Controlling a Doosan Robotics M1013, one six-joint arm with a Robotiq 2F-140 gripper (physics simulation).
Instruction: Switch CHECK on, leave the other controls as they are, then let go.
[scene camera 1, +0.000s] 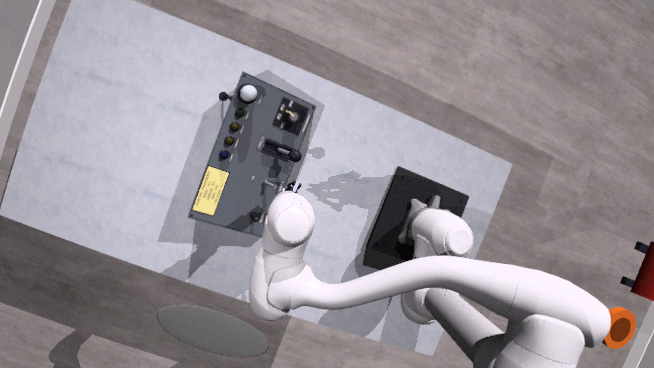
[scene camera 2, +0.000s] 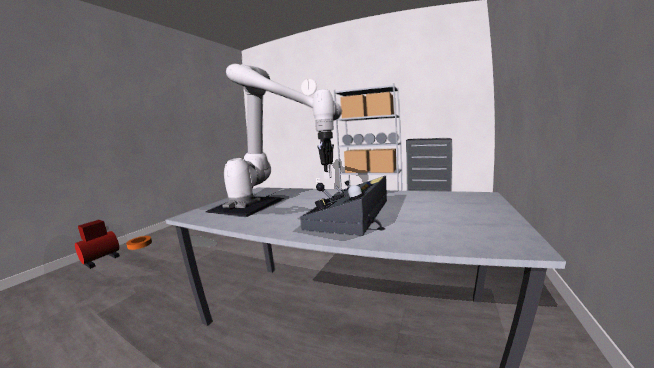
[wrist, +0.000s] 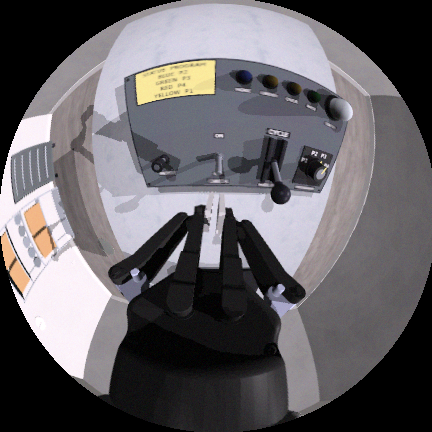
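The dark grey control panel stands tilted on the table. A small metal toggle has an ON mark above it; the plate below it is too small to read, so I cannot confirm that it is CHECK. In the wrist view its lever points toward the panel's near edge, away from ON. My gripper points down above the panel's near edge, close to the toggle in the wrist view. Its pale pads are nearly together, with no object visible between them. It appears apart from the toggle.
The CYCLE lever stands right of the toggle in the wrist view, with a rotary selector beyond. A small black control is at the left. A white dome and coloured buttons line the far side.
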